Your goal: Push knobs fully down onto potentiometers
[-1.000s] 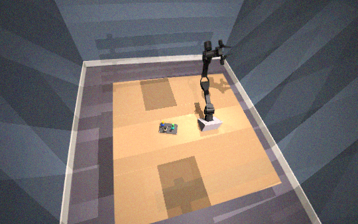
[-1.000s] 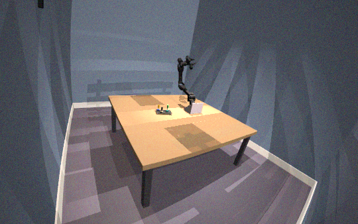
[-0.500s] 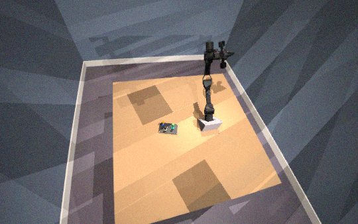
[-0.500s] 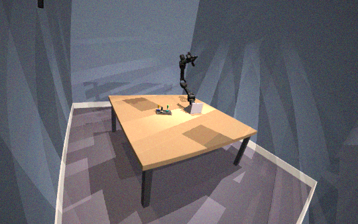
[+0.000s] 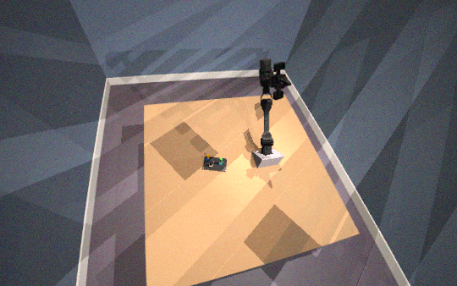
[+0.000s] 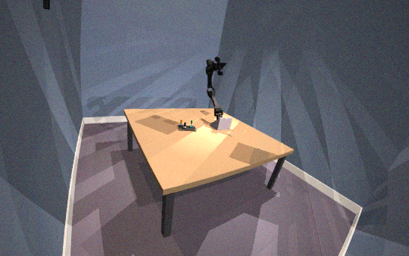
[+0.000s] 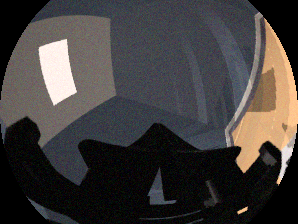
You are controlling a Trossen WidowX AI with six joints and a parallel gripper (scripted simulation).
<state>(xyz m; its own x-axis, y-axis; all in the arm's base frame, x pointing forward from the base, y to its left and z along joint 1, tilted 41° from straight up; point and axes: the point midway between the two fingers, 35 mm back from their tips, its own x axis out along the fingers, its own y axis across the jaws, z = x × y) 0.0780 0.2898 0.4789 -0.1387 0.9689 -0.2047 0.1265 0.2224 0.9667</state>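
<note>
Now: the green knob 570 mm below my gripper tip, 320 mm ahead of it and 20 mm to the left of it.
</note>
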